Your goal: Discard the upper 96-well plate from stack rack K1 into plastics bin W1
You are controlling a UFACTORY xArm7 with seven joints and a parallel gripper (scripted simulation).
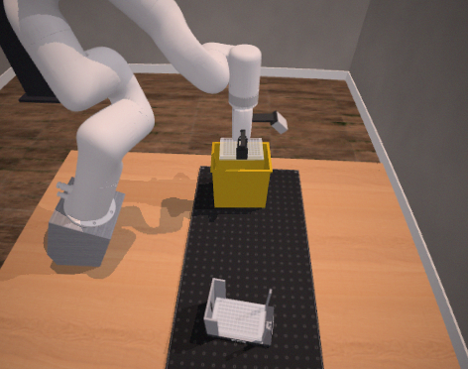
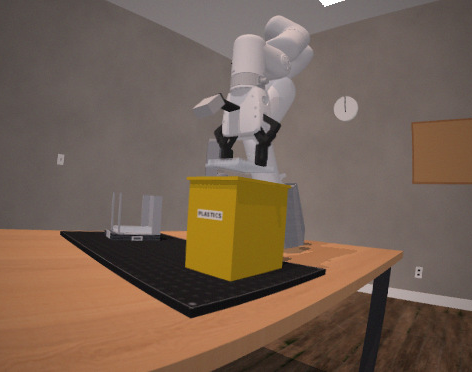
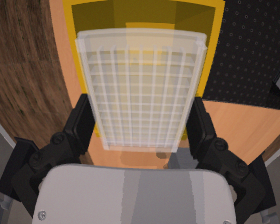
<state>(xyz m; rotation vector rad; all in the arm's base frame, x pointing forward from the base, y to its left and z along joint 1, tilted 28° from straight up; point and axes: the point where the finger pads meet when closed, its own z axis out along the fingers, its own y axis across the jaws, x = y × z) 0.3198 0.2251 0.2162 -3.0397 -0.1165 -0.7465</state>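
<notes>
My hand is 13 cm above the yellow plastics bin W1.
</notes>
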